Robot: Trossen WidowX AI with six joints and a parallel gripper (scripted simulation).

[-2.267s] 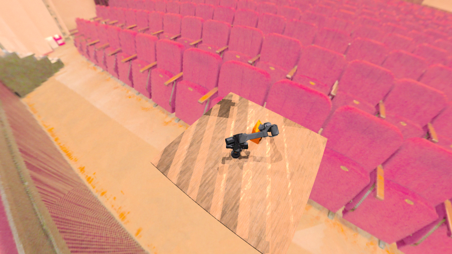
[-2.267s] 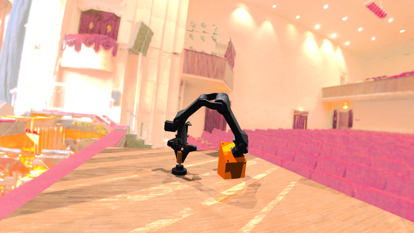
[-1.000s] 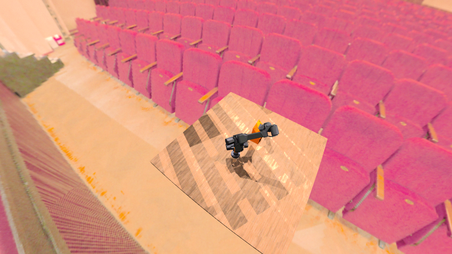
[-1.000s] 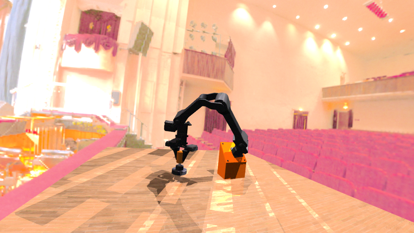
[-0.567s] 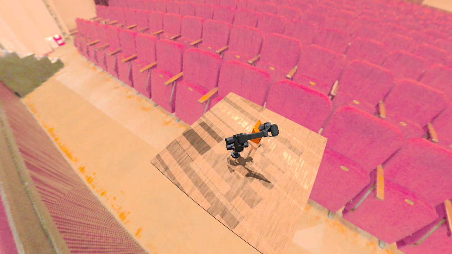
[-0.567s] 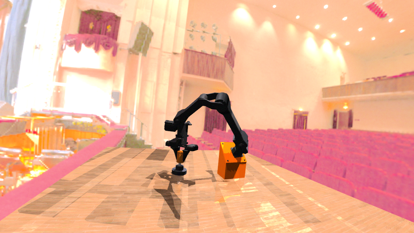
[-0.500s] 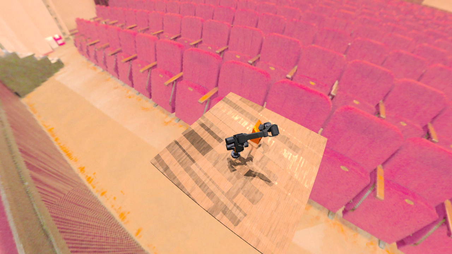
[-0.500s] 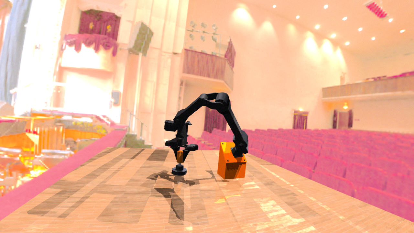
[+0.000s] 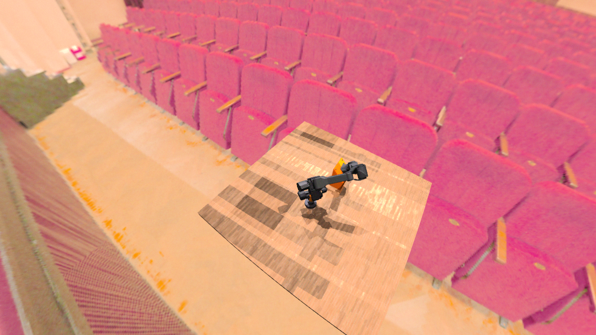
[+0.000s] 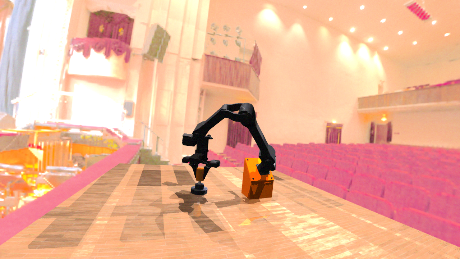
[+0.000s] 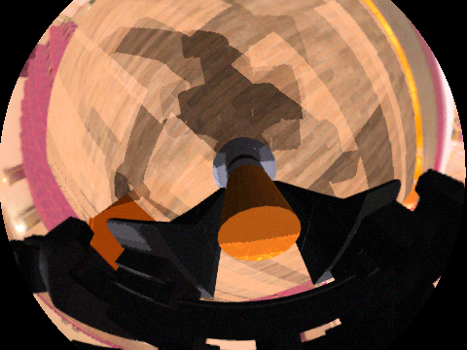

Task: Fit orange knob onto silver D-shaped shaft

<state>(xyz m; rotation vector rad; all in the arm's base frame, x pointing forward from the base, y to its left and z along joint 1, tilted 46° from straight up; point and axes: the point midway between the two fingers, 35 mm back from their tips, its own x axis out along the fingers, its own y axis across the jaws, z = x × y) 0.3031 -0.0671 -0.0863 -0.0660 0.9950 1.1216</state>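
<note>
Right now the orange knob is 3 cm above my gripper tip. Also, from my gripper tip: round pedestal (4 cm below).
</note>
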